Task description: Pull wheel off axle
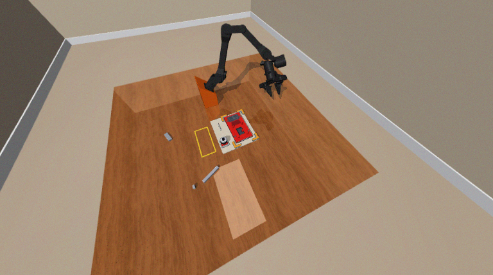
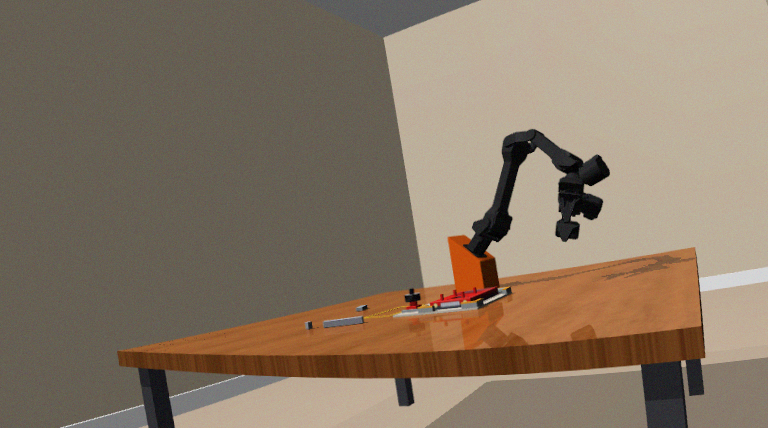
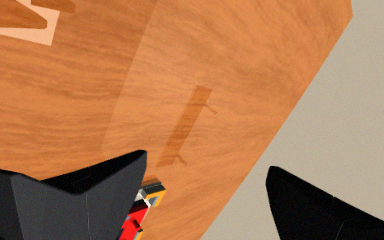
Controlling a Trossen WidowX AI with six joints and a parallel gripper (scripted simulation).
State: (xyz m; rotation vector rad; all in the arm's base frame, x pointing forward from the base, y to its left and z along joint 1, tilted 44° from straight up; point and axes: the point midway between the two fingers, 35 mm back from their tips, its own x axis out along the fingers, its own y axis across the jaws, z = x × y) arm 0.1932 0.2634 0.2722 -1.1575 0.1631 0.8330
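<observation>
My gripper tip is 370 mm to the left of the wheel, 150 mm short of it and 100 mm above it. The rest, counted from my gripper tip: small grey cube: 570 mm to the right, 340 mm ahead, 130 mm below.
</observation>
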